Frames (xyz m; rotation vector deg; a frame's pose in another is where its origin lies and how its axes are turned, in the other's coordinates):
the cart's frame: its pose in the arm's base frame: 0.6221 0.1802 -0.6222 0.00 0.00 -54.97
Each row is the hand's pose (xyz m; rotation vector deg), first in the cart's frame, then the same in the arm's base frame.
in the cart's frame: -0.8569 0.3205 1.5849 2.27 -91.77 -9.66
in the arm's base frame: 0.3927 1.0658 0.9627 -42.22 -86.29 -51.79
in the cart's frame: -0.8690 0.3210 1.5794 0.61 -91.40 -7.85
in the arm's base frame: 0.3861 1.0760 0.9572 -43.46 -84.93 -50.14
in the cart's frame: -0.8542 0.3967 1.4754 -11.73 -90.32 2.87
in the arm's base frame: 0.4566 1.1074 0.8532 -53.52 -76.77 -39.76
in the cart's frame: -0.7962 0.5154 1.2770 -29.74 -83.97 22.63
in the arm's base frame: 0.5871 1.1280 0.6548 -65.06 -60.69 -20.92
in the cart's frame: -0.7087 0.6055 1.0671 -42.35 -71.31 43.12
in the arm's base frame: 0.7111 1.1081 0.4449 -68.42 -42.43 -2.28
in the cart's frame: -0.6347 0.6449 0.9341 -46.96 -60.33 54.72
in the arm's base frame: 0.7859 1.0701 0.3119 -66.42 -30.44 7.73
